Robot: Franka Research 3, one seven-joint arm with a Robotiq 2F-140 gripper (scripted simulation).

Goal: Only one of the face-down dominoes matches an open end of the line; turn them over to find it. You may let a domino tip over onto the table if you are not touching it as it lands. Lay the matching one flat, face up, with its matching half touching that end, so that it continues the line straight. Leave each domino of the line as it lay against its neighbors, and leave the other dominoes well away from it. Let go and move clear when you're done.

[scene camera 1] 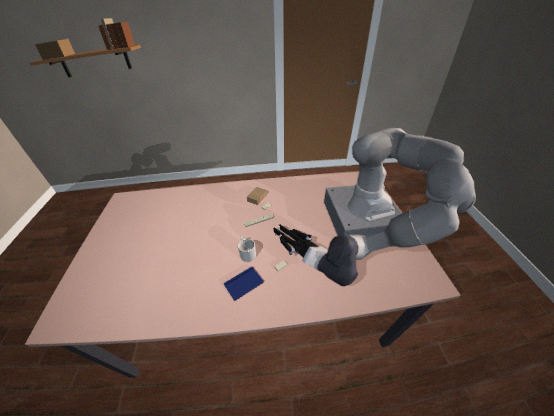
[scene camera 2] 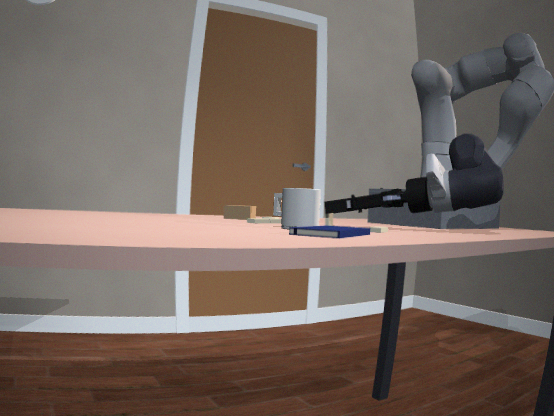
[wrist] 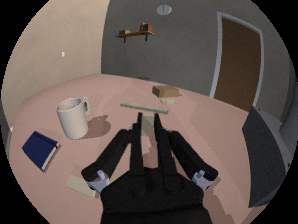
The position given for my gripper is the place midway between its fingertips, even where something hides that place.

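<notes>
Gripper visible: my gripper (scene camera 2: 328,207), also at (wrist: 147,118). A white mug (scene camera 2: 300,207) appears again at (wrist: 73,121); a blue book (scene camera 1: 241,284) likewise at (wrist: 39,148).
</notes>
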